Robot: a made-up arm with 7 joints. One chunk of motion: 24 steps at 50 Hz.
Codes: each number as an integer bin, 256 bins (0 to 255) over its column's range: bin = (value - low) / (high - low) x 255, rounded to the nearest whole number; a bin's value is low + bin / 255 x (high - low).
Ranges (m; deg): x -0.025..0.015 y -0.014..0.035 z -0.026..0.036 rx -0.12..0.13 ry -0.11..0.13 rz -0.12..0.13
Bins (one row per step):
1: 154 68 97 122 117 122
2: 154 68 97 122 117 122
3: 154 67 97 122 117 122
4: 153 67 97 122 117 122
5: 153 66 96 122 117 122
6: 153 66 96 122 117 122
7: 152 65 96 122 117 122
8: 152 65 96 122 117 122
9: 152 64 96 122 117 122
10: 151 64 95 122 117 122
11: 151 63 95 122 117 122
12: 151 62 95 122 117 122
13: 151 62 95 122 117 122
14: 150 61 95 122 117 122
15: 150 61 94 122 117 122
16: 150 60 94 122 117 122
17: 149 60 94 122 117 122
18: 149 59 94 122 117 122
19: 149 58 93 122 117 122
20: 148 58 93 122 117 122
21: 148 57 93 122 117 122
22: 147 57 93 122 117 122
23: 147 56 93 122 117 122
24: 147 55 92 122 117 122
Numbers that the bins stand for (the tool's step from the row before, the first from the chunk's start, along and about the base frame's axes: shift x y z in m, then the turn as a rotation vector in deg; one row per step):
1: -0.00084 -0.00093 -0.00242 0.000 0.000 0.000
2: -0.00084 -0.00093 -0.00242 0.000 0.000 0.000
3: -0.00084 -0.00113 -0.00242 0.000 0.000 0.000
4: -0.00100 -0.00113 -0.00242 0.000 0.000 0.000
5: -0.00100 -0.00132 -0.00266 0.000 0.000 0.000
6: -0.00100 -0.00132 -0.00266 0.000 0.000 0.000
7: -0.00116 -0.00151 -0.00266 0.000 0.000 0.000
8: -0.00116 -0.00151 -0.00266 0.000 0.000 0.000
9: -0.00116 -0.00170 -0.00266 0.000 0.000 0.000
10: -0.00131 -0.00170 -0.00290 0.000 0.000 0.000
11: -0.00131 -0.00189 -0.00290 0.000 0.000 0.000
12: -0.00131 -0.00209 -0.00290 0.000 0.000 0.000
13: -0.00131 -0.00209 -0.00290 0.000 0.000 0.000
14: -0.00147 -0.00228 -0.00290 0.000 0.000 0.000
15: -0.00147 -0.00228 -0.00315 0.000 0.000 0.000
16: -0.00147 -0.00247 -0.00315 0.000 0.000 0.000
17: -0.00163 -0.00247 -0.00315 0.000 0.000 0.000
18: -0.00163 -0.00266 -0.00315 0.000 0.000 0.000
19: -0.00163 -0.00285 -0.00339 0.000 0.000 0.000
20: -0.00178 -0.00285 -0.00339 0.000 0.000 0.000
21: -0.00178 -0.00305 -0.00339 0.000 0.000 0.000
22: -0.00194 -0.00305 -0.00339 0.000 0.000 0.000
23: -0.00194 -0.00324 -0.00339 0.000 0.000 0.000
24: -0.00194 -0.00343 -0.00363 0.000 0.000 0.000

